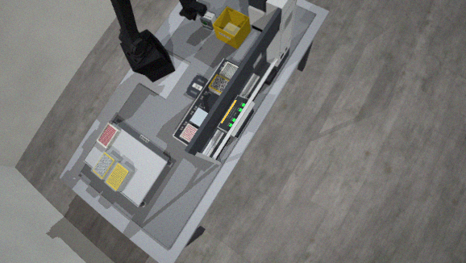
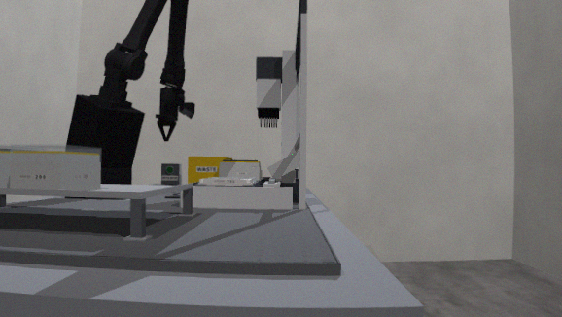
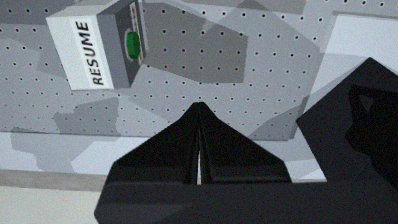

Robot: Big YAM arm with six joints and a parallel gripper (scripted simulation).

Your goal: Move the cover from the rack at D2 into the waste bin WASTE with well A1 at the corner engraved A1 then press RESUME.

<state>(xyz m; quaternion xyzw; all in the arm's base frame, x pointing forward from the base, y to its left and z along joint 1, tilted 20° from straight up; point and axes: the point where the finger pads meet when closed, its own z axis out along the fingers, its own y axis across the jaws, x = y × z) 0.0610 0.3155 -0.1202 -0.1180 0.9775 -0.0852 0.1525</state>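
My hand is 20 mm past the resume box, 80 mm to the right of it and 130 mm above it. The rest, counted from my hand: clear cover 130 mm ahead, 140 mm to the left, 180 mm below; then tip rack 350 mm ahead, 180 mm to the right, 100 mm below; then yellow waste bin 130 mm ahead, 140 mm to the left, 160 mm below.
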